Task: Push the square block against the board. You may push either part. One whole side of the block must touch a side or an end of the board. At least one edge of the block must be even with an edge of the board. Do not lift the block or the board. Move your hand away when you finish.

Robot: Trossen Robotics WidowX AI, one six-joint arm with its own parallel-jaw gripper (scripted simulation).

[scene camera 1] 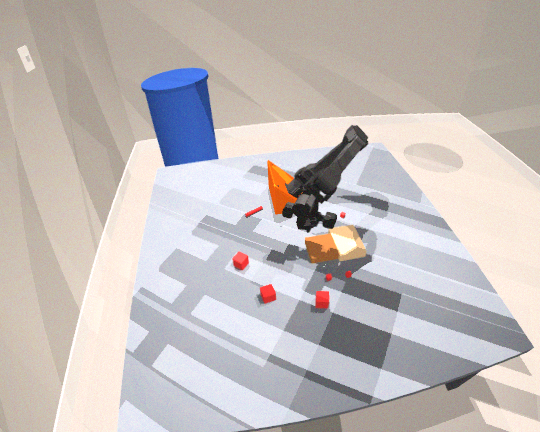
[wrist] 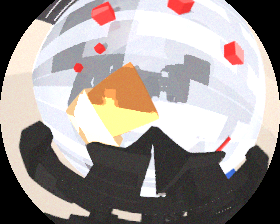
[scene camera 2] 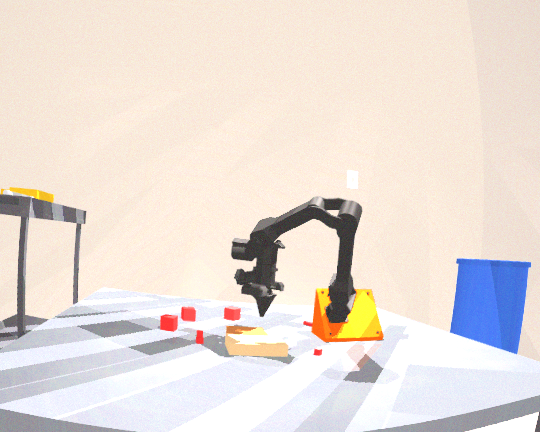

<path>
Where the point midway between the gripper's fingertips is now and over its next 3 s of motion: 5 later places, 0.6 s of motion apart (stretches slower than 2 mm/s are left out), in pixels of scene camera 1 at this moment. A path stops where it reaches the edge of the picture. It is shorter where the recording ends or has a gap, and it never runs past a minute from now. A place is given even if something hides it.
The gripper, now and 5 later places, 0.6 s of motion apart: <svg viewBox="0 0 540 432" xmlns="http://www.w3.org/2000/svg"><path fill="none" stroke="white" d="M308 231L316 225L315 235L317 239L316 237L315 232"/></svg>
</path>
